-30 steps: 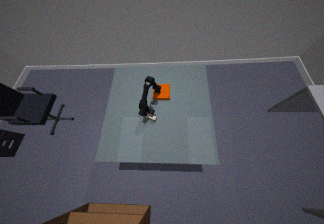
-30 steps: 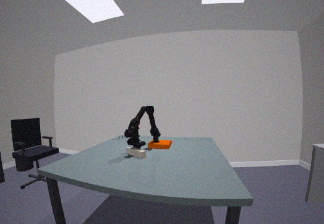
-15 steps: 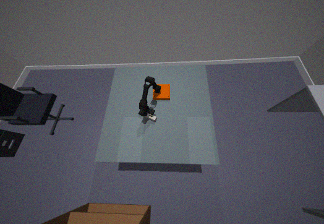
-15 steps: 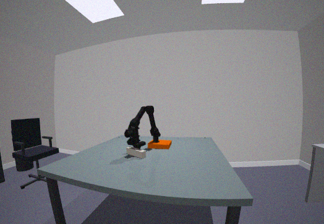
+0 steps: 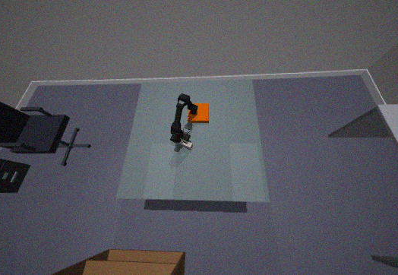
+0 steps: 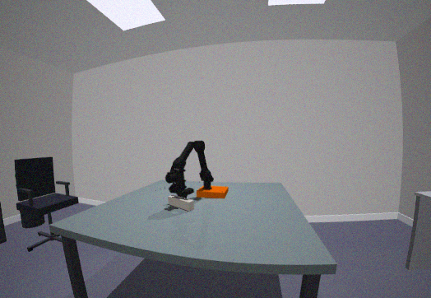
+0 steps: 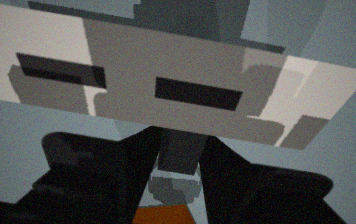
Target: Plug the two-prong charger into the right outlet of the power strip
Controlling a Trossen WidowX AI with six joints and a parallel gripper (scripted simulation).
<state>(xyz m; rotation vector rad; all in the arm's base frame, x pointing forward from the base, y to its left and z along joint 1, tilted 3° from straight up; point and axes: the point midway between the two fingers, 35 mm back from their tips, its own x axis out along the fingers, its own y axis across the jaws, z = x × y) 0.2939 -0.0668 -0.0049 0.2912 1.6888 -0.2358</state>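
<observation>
Now: gripper tip 2 cm short of the black two-prong charger, 1 cm to the left of it and 1 cm below it.
</observation>
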